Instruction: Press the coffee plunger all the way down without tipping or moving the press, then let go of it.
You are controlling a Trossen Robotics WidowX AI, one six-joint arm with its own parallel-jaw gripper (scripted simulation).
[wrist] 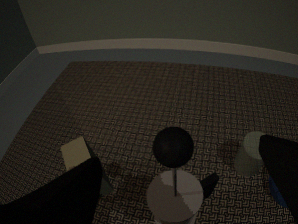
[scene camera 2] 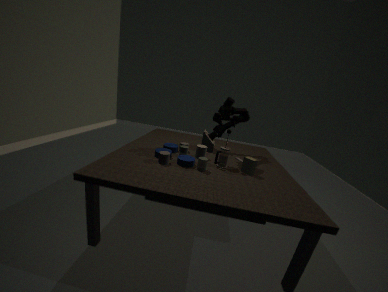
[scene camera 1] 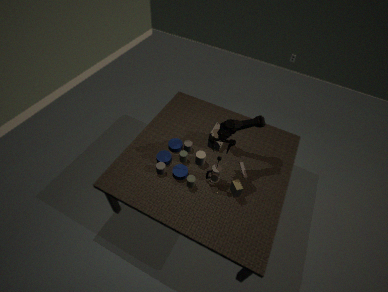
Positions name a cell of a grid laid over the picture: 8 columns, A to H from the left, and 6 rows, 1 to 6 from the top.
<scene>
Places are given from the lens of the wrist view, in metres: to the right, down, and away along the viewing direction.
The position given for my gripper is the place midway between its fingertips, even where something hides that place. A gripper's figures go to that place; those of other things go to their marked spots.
my gripper (wrist: E5): 0.02, 0.02, 0.10
tan block (wrist: C5): -0.13, 0.08, 0.32
</scene>
